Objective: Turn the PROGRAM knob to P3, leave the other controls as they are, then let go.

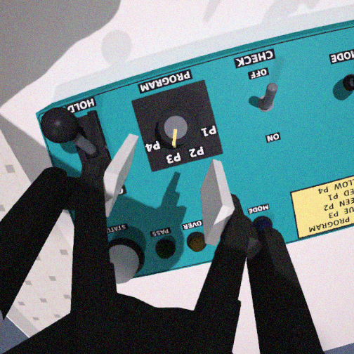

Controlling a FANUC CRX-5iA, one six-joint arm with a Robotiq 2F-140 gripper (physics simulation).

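Note:
The PROGRAM knob [175, 126] is a round dark knob with a grey cap on a black square plate [145, 111]. Its yellow pointer line points at the P3 label [173, 158], between P4 and P2. My gripper [170, 163] is open, with its two light pads apart and nothing between them. It stands above the panel, off the knob, with the pads toward the label side of the plate. The pads do not touch the knob.
The teal panel [225, 125] also bears the HOLD lever with a black ball [60, 124], the CHECK toggle [269, 96] tilted toward OFF, a large grey button [123, 261], PASS [165, 248] and OVER [197, 242] lamps, and a yellow note [325, 210].

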